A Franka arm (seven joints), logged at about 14 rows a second.
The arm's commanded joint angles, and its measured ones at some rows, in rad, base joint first. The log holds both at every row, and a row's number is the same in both.
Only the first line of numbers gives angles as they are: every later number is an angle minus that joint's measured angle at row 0.
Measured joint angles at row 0:
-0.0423, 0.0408, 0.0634, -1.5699, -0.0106, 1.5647, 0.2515
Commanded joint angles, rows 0 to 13:
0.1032, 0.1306, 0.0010, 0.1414, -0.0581, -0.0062, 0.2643
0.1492, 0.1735, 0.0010, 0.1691, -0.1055, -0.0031, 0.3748
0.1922, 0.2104, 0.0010, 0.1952, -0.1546, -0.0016, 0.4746
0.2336, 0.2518, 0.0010, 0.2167, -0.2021, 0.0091, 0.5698
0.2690, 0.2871, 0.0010, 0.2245, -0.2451, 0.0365, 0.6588
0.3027, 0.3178, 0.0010, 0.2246, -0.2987, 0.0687, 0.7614
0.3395, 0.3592, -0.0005, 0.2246, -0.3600, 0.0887, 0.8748
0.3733, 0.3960, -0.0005, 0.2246, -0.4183, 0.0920, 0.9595
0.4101, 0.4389, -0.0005, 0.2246, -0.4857, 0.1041, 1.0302
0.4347, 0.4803, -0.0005, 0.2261, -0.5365, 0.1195, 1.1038
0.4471, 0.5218, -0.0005, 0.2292, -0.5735, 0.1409, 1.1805
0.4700, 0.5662, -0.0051, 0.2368, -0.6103, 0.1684, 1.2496
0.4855, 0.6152, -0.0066, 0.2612, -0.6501, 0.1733, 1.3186
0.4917, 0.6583, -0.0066, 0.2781, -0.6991, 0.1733, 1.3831
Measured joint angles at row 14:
0.4716, 0.5660, 0.0070, 0.1957, -0.6285, 0.1783, 1.2758
